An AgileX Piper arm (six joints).
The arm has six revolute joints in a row. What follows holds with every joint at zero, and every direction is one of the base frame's. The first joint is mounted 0.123 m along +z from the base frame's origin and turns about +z. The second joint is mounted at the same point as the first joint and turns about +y. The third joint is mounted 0.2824 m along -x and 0.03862 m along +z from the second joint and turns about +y. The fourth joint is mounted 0.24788 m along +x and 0.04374 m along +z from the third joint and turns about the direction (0.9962, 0, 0.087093). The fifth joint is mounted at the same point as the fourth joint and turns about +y. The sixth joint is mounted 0.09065 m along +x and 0.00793 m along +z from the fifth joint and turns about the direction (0.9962, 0, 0.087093). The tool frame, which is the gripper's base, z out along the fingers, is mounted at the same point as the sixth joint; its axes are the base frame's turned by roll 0, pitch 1.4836 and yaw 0 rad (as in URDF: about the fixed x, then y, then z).
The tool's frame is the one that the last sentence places.
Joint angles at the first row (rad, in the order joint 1, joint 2, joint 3, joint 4, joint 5, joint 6):
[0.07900 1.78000 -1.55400 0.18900 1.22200 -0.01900]
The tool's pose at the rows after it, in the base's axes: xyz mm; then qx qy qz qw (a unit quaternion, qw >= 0):
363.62, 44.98, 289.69, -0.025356, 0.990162, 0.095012, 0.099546
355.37, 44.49, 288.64, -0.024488, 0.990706, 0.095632, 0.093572
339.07, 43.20, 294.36, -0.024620, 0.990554, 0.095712, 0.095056
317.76, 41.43, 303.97, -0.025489, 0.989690, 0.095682, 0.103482
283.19, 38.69, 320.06, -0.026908, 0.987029, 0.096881, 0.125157
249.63, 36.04, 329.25, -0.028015, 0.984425, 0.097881, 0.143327
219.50, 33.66, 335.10, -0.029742, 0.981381, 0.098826, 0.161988
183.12, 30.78, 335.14, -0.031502, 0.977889, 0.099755, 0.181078
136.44, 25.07, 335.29, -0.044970, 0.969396, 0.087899, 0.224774
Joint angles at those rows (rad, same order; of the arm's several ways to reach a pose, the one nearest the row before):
[0.07900 1.77799 -1.54698 0.19000 1.22099 -0.01901]
[0.07900 1.75198 -1.50798 0.19200 1.22000 -0.01900]
[0.07900 1.69102 -1.45002 0.19200 1.22000 -0.01900]
[0.07900 1.60799 -1.38397 0.19100 1.21998 -0.01900]
[0.07899 1.47099 -1.29098 0.19100 1.21999 -0.01801]
[0.07902 1.34200 -1.19898 0.19100 1.21998 -0.01698]
[0.07902 1.22500 -1.12099 0.19099 1.22099 -0.01698]
[0.07899 1.08301 -1.01899 0.19101 1.22198 -0.01702]
[0.07905 0.88499 -0.90898 0.16698 1.22298 -0.03395]

